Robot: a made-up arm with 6 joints.
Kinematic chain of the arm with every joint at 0, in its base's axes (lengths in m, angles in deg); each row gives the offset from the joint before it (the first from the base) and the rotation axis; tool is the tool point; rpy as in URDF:
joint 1: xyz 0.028 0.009 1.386 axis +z
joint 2: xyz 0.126 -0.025 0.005 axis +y
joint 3: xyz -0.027 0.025 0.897 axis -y
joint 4: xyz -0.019 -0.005 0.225 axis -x
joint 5: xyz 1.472 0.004 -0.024 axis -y
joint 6: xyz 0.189 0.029 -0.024 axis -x
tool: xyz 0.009 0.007 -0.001 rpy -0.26 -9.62 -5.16
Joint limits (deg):
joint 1: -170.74..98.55
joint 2: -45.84..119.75
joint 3: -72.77..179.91
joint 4: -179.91..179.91
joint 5: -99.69..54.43
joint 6: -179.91..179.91
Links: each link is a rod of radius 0.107 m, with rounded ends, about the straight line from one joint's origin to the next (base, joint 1, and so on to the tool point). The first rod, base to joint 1, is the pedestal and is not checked.
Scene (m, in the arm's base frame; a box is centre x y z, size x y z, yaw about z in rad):
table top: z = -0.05
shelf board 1: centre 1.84 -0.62 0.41 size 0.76 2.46 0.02 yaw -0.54
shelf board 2: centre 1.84 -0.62 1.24 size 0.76 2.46 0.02 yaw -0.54
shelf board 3: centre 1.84 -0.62 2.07 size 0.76 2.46 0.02 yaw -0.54
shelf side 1: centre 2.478 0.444 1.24 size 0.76 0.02 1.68 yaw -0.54
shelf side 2: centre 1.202 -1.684 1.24 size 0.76 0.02 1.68 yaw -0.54
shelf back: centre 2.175 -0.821 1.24 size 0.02 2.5 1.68 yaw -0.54
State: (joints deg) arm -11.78 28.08 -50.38 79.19 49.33 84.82
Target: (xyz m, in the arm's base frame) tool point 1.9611 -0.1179 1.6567
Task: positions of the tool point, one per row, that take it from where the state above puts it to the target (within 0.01 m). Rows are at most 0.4 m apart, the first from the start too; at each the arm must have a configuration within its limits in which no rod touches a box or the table.
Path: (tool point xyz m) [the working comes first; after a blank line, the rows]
Joints at the target: -6.70 20.68 -8.03 75.92 47.04 85.02
Straight joint move there: touches shelf board 2.

1: 1.2947 -0.0313 0.9474
2: 1.4144 0.0797 1.2872
3: 1.4214 0.2057 1.6567
4: 1.6087 0.1189 1.6889
5: 1.7913 0.0107 1.6888
6: 1.9611 -0.1177 1.6569

